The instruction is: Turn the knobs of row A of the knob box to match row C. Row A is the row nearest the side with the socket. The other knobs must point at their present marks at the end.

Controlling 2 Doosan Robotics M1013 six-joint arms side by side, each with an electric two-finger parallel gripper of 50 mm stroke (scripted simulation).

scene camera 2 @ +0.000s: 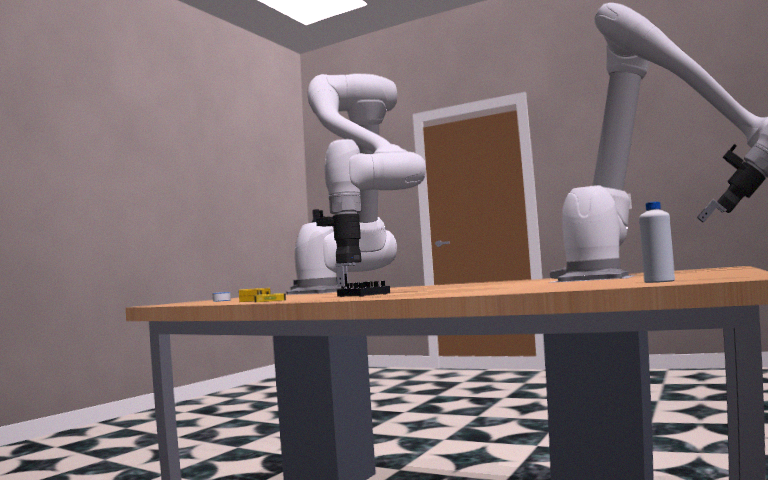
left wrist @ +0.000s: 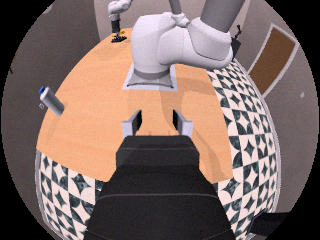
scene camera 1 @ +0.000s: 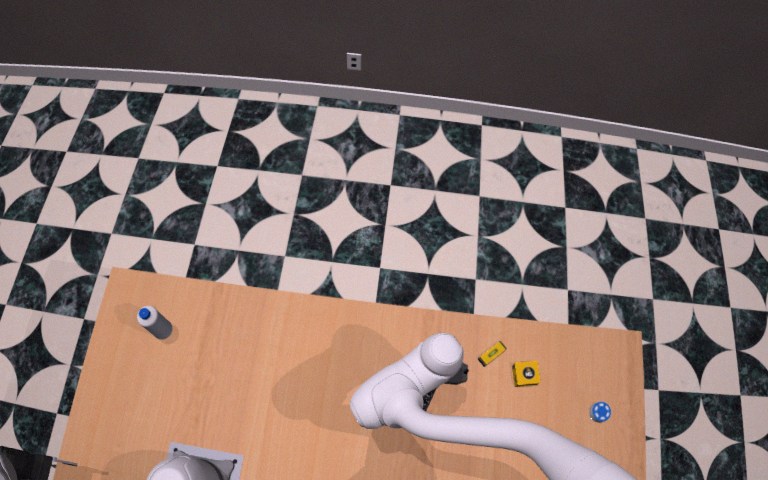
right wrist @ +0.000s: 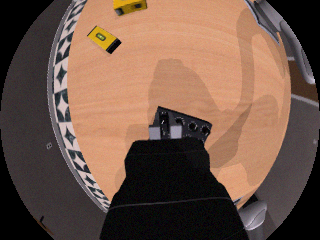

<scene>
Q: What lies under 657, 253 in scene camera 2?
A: A white bottle.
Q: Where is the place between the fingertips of my left gripper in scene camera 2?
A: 700, 220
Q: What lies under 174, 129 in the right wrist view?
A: My right gripper.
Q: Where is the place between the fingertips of my right gripper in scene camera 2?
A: At 343, 286
</scene>
